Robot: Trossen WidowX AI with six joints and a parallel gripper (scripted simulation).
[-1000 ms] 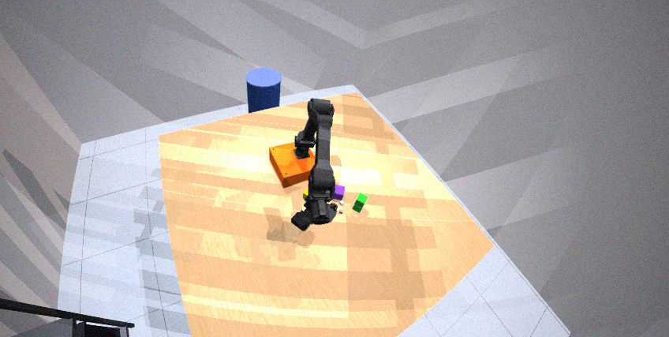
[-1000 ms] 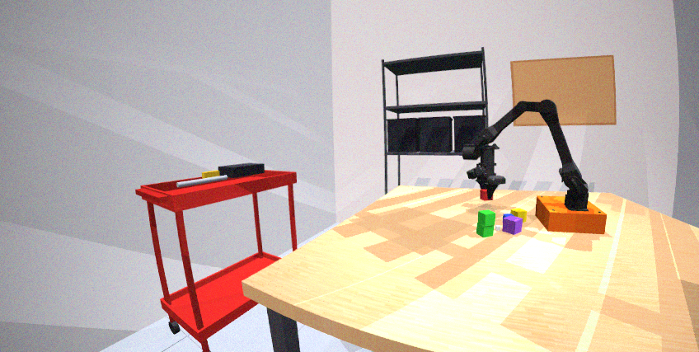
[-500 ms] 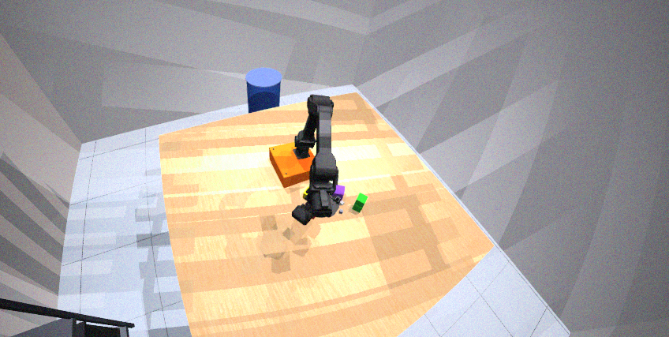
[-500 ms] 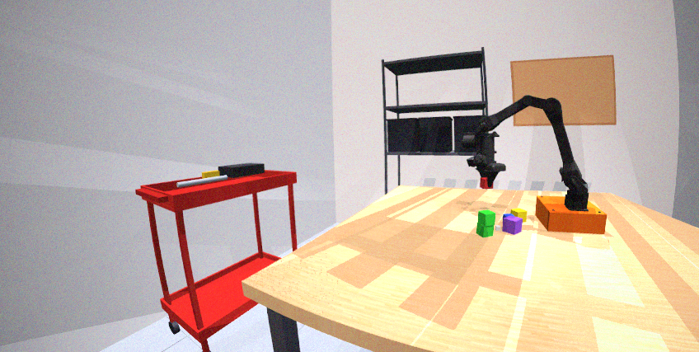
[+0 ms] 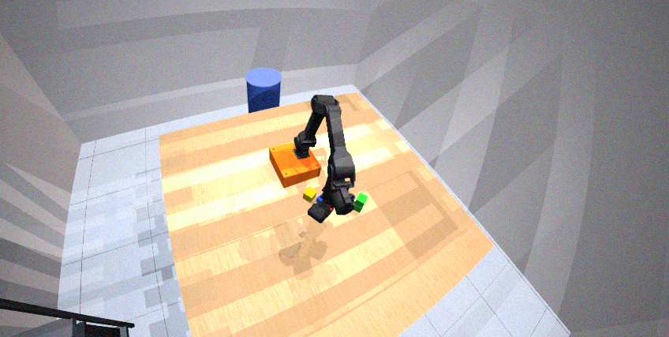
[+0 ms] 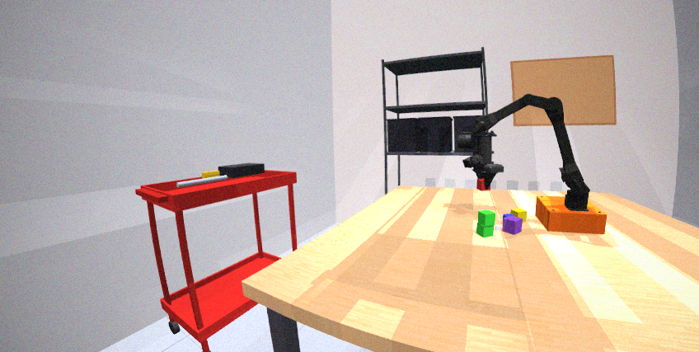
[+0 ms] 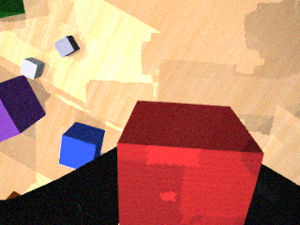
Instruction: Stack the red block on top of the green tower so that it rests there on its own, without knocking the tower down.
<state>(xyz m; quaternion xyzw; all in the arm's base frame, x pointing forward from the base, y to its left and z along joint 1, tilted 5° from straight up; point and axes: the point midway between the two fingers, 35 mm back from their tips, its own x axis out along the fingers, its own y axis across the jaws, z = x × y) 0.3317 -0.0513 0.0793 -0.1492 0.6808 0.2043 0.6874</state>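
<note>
The purple block is 13 cm to the left of my gripper tip, 10 cm below it and 10 cm behind it. From my gripper tip the other things lie so: blue block (11 cm below, 10 cm behind, 5 cm to the left); then yellow block (14 cm behind, 10 cm below, 1 cm to the left); then red block (1 cm above).
</note>
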